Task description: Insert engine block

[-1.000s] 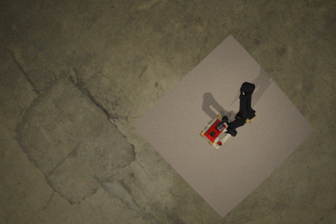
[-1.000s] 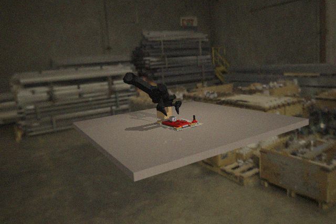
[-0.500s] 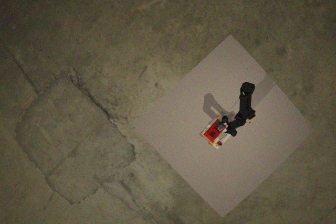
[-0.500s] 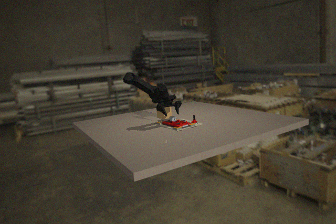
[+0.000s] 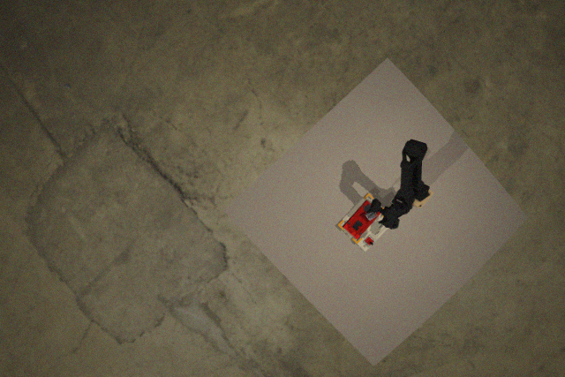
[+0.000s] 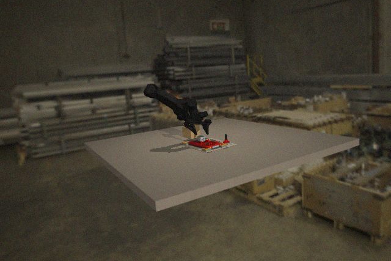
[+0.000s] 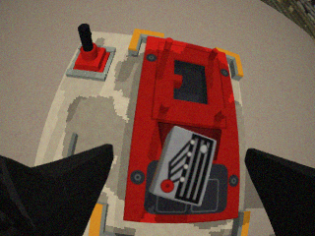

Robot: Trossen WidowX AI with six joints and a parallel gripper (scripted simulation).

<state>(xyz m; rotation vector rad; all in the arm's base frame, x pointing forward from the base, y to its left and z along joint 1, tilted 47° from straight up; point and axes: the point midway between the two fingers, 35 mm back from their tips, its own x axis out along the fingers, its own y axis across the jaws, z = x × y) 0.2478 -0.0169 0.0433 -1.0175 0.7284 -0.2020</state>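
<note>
Right now my gripper tip is 1 cm to the left of the grey engine block and 3 cm above it. Also, from my gripper tip: cream base plate 4 cm ahead, 1 cm to the left, 5 cm below.
</note>
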